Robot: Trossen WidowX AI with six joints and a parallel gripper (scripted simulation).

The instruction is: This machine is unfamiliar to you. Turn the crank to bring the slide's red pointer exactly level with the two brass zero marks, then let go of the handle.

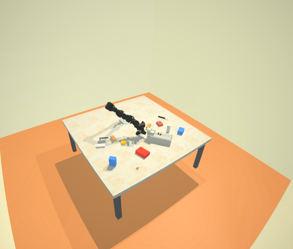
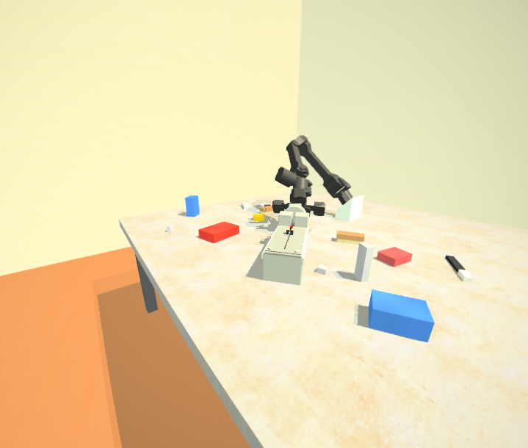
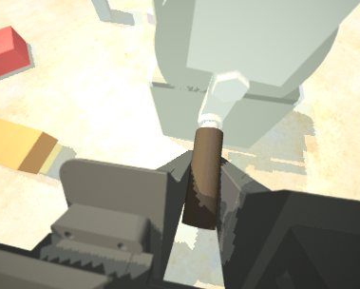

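My gripper tip is now 10 mm past the brown crank handle, 10 mm to the left of it and 20 mm below it. Round my gripper tip: red pointer: 110 mm ahead, 90 mm to the left, 50 mm above; then crank: 40 mm above; then yellow disc: 30 mm behind, 260 mm to the right, 30 mm below.
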